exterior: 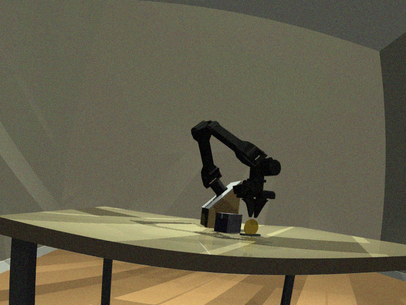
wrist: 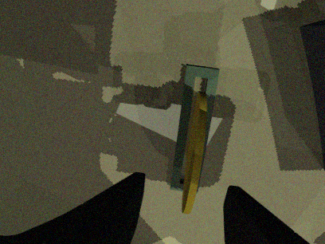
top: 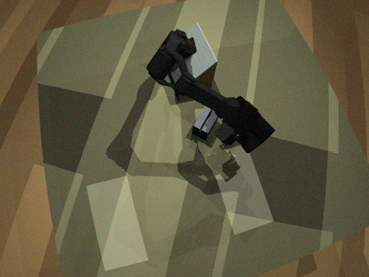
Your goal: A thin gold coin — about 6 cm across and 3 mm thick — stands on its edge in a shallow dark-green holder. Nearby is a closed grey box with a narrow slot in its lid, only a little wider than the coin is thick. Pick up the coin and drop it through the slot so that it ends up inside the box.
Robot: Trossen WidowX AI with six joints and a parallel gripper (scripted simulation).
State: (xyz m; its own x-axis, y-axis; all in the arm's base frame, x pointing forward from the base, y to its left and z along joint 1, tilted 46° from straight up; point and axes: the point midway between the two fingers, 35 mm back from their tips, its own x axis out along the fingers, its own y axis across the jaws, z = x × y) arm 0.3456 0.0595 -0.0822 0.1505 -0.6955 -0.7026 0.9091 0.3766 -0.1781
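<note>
The gold coin is 40 mm below my gripper tip.
</note>
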